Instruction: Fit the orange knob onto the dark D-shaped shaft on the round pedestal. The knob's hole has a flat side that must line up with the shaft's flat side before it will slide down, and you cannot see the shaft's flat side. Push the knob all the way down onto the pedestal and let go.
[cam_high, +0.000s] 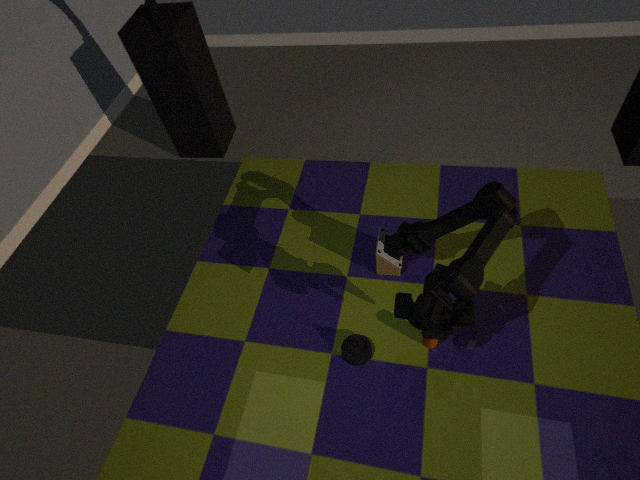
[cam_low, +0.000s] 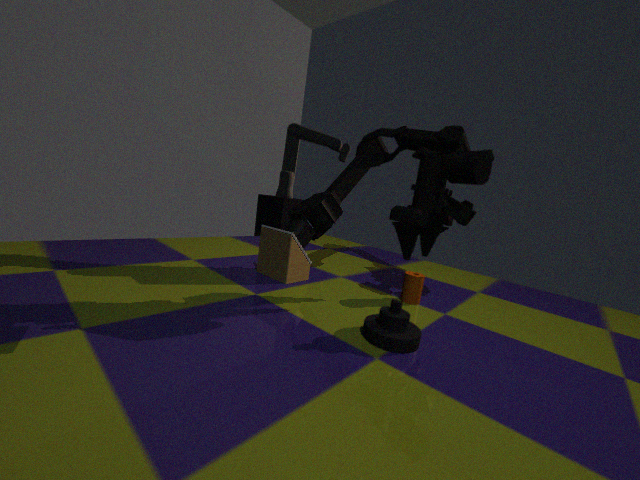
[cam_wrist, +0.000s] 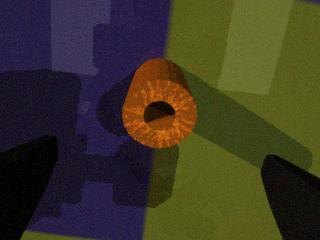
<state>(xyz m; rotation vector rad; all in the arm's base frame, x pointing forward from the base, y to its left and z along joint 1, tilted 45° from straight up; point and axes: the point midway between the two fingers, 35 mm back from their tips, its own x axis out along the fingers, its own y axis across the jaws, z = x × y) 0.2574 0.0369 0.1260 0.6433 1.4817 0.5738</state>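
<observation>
The orange knob is 60 mm below my gripper tip. The rest, counted from my gripper tip: dark pedestal 200 mm to the right, 60 mm below, 50 mm ahead.
</observation>
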